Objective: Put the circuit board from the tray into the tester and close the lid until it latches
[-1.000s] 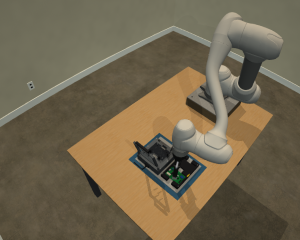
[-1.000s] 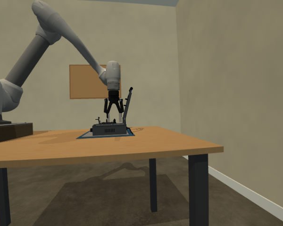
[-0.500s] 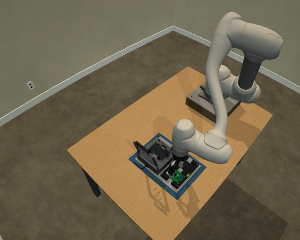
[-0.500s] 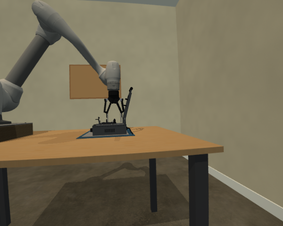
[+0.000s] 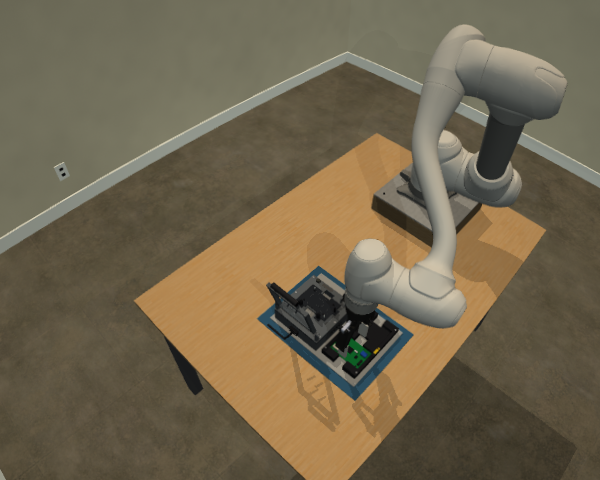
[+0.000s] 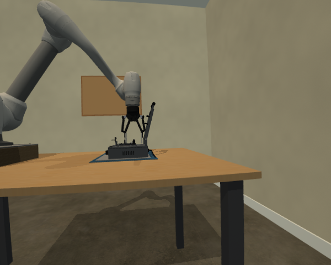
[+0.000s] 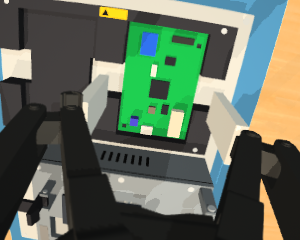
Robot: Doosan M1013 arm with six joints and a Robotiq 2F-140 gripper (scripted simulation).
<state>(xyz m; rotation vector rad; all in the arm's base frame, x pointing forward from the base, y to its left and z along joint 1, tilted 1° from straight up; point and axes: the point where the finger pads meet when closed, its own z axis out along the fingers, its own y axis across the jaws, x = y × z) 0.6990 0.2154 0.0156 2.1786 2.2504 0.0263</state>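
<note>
Now: hand 6 cm above the green circuit board. From my hand the other things lie so: tester 13 cm to the right, 3 cm above; then latch hook 12 cm to the right, 10 cm behind; then tester lid 17 cm to the right, 10 cm above, 9 cm ahead.
</note>
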